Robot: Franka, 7 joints.
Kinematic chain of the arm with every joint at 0, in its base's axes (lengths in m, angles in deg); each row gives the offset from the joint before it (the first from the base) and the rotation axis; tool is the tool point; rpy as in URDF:
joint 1: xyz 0 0 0.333 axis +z
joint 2: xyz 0 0 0 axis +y
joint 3: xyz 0 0 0.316 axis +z
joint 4: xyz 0.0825 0 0 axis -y
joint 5: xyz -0.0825 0 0.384 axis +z
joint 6: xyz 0 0 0 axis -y
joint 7: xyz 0.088 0 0 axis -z
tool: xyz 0 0 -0.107 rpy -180 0 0
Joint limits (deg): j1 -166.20..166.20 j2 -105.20..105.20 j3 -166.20..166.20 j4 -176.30..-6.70 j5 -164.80..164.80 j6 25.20..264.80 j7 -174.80..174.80
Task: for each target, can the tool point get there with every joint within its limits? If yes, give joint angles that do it. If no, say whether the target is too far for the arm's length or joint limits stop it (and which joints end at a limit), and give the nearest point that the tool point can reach.
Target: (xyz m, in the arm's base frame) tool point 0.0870 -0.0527 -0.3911
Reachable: no: joint limits stop it (at a limit: joint 2) | nearest point 0.1025 -0.0621 -0.3350 | short by 0.059 m
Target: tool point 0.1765 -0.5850 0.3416
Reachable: yes | joints -54.11 19.89 -27.89 -109.59 72.61 105.51 -146.25
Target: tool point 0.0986 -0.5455 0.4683
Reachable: yes | joints 15.78 -26.51 -97.33 -116.39 70.21 101.09 -148.32
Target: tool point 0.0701 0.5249 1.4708
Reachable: no: too far | nearest point 0.0479 0.3588 1.1108 | short by 0.397 m
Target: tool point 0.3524 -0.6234 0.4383
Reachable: yes | joints -84.21 61.74 62.45 -35.85 -26.24 62.46 -48.43
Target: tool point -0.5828 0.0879 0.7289
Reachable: yes | joints 75.84 -13.32 80.63 -86.95 66.05 112.00 92.63
